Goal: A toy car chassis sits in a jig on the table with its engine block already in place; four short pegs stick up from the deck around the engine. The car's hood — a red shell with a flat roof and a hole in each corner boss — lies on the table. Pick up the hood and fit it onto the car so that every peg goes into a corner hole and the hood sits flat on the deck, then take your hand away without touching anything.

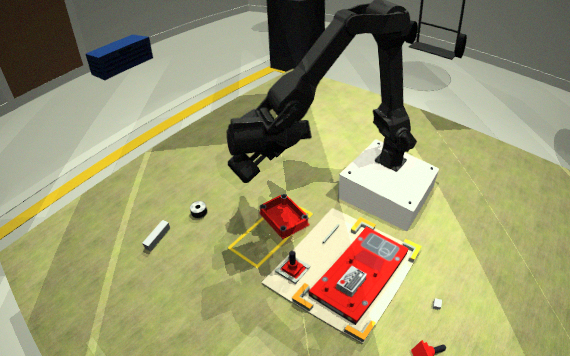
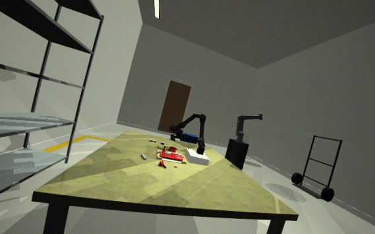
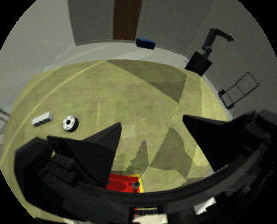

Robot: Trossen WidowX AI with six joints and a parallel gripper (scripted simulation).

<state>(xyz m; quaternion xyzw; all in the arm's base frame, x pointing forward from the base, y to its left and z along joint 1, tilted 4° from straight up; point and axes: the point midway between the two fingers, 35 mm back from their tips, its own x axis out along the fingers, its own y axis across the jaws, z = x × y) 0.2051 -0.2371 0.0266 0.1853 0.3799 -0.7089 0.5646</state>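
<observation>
My gripper tip is 7 cm short of the red hood, 13 cm to the right of it and 8 cm above it. From my gripper tip the other things lie so: grey bar (30 cm ahead, 5 cm to the right, 8 cm below); black post (16 cm ahead, 24 cm to the left, 5 cm below); black ring (18 cm ahead, 3 cm to the right, 8 cm below).
</observation>
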